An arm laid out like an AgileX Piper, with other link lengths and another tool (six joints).
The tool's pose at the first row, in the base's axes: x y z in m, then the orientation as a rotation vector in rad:
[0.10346, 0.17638, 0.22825, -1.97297, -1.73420, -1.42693]
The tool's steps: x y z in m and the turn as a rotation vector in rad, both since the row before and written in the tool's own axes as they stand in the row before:
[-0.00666, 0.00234, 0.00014, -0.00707, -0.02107, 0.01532]
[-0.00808, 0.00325, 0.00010, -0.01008, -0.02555, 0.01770]
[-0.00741, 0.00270, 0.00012, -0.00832, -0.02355, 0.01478]
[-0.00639, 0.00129, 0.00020, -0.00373, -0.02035, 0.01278]
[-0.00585, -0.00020, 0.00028, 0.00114, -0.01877, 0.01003]
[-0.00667, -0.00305, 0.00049, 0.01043, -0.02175, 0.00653]
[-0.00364, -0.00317, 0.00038, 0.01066, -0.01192, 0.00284]
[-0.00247, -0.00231, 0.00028, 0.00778, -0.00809, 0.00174]
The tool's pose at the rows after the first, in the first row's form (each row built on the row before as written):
[0.10630, 0.17114, 0.22447, -2.00762, -1.72118, -1.41442]
[0.10985, 0.16448, 0.22012, -2.04972, -1.70544, -1.40082]
[0.11266, 0.15836, 0.21602, -2.08701, -1.69275, -1.38724]
[0.11412, 0.15343, 0.21201, -2.11730, -1.68263, -1.37128]
[0.11424, 0.14944, 0.20772, -2.14169, -1.67684, -1.35162]
[0.11203, 0.14603, 0.20160, -2.16202, -1.67938, -1.31966]
[0.10956, 0.14477, 0.19763, -2.16990, -1.68308, -1.29668]
[0.10773, 0.14396, 0.19489, -2.17476, -1.68592, -1.28049]

